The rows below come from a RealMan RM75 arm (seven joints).
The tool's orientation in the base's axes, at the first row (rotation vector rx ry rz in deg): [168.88 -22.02 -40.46]
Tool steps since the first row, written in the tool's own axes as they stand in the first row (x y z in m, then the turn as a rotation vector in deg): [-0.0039 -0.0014 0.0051 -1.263 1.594 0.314]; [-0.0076 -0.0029 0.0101 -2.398 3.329 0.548]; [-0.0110 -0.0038 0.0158 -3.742 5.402 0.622]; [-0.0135 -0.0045 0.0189 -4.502 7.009 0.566]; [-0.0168 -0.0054 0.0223 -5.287 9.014 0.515]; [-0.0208 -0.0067 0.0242 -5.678 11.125 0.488]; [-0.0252 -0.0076 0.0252 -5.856 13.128 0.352]
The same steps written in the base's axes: [-0.0054 0.0022 -0.0030 -1.586 -1.214 0.494]; [-0.0105 0.0045 -0.0061 -3.057 -2.596 1.024]; [-0.0158 0.0062 -0.0098 -4.709 -4.246 1.835]; [-0.0193 0.0074 -0.0116 -5.696 -5.595 2.442]; [-0.0234 0.0091 -0.0133 -6.795 -7.322 3.112]; [-0.0275 0.0113 -0.0134 -7.589 -9.256 3.604]; [-0.0315 0.0133 -0.0125 -8.126 -11.138 4.085]
